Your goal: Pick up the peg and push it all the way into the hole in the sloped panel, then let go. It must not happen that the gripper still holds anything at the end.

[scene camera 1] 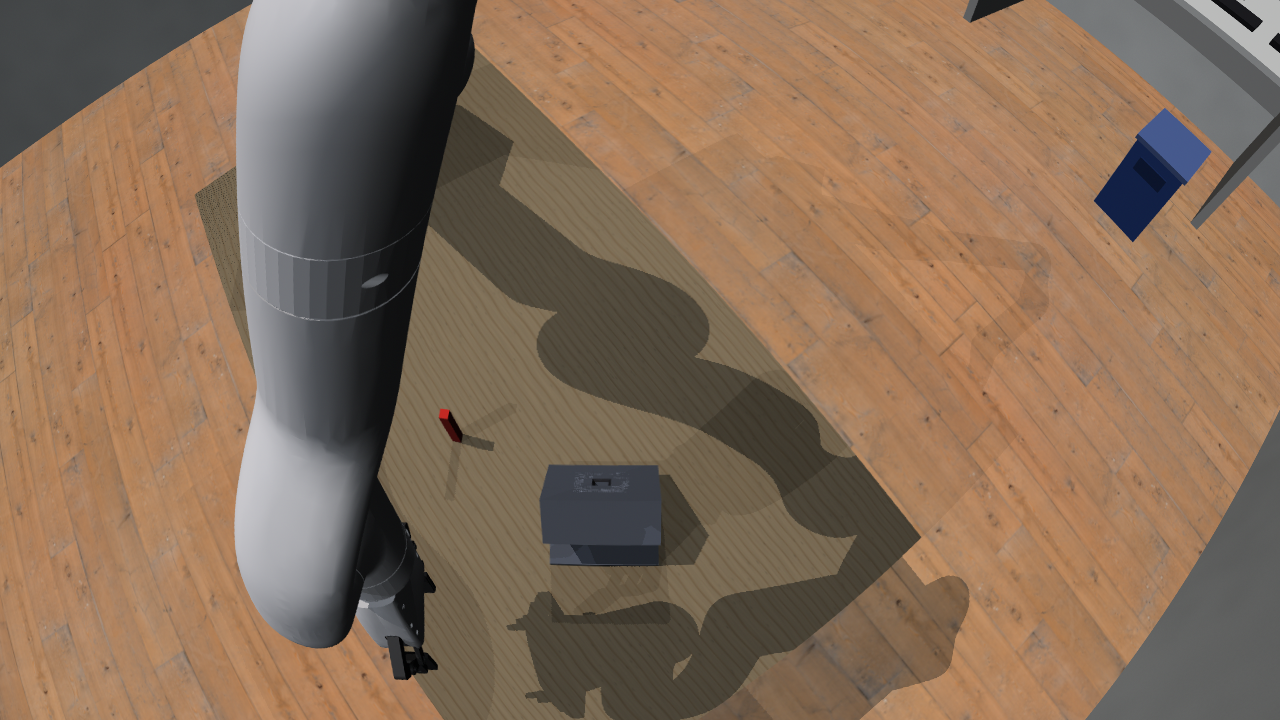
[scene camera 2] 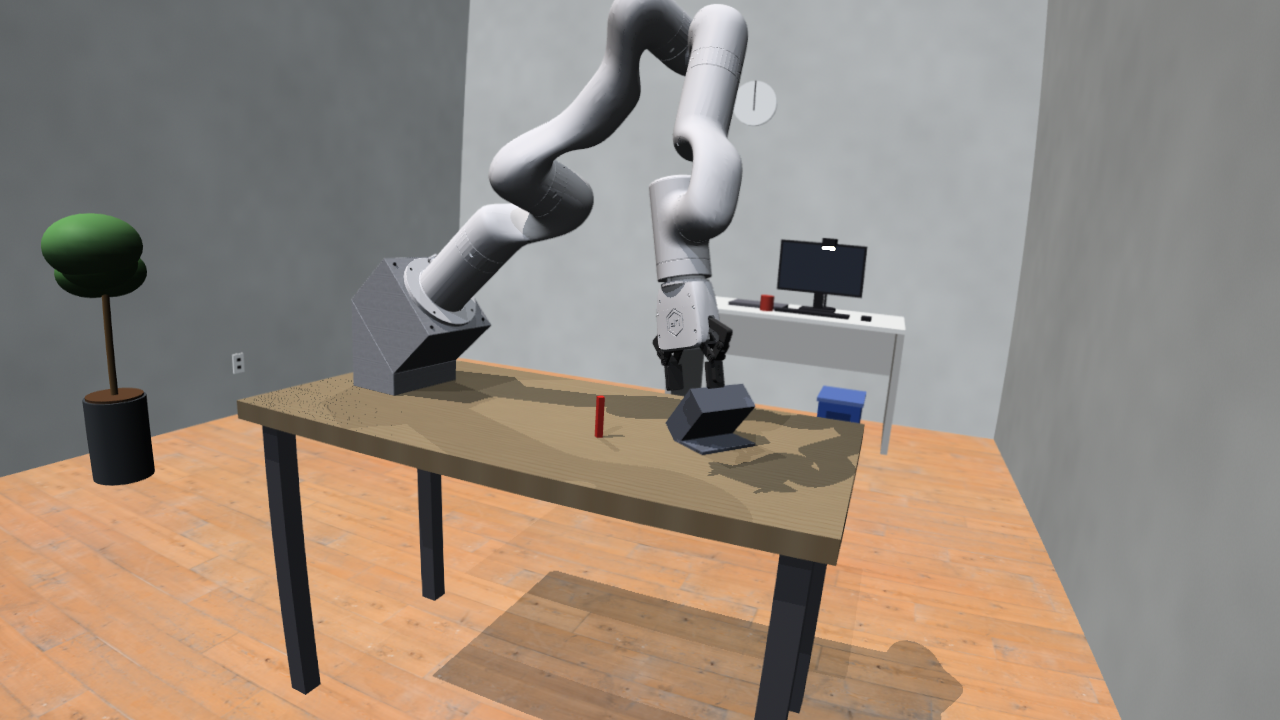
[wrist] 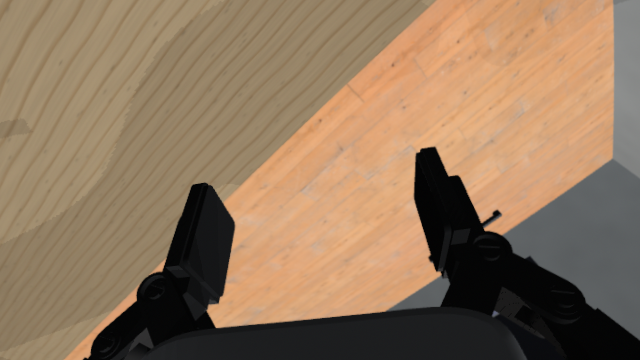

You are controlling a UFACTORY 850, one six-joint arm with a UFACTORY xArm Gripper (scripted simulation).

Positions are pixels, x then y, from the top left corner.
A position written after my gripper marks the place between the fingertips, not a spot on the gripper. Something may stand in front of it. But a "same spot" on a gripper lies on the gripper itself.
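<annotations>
My gripper: visible in scene camera 1, scene camera 2, the wrist view [315, 188]. Gripper, same spot: [scene camera 1: 403, 667] and [scene camera 2: 726, 326].
</annotations>
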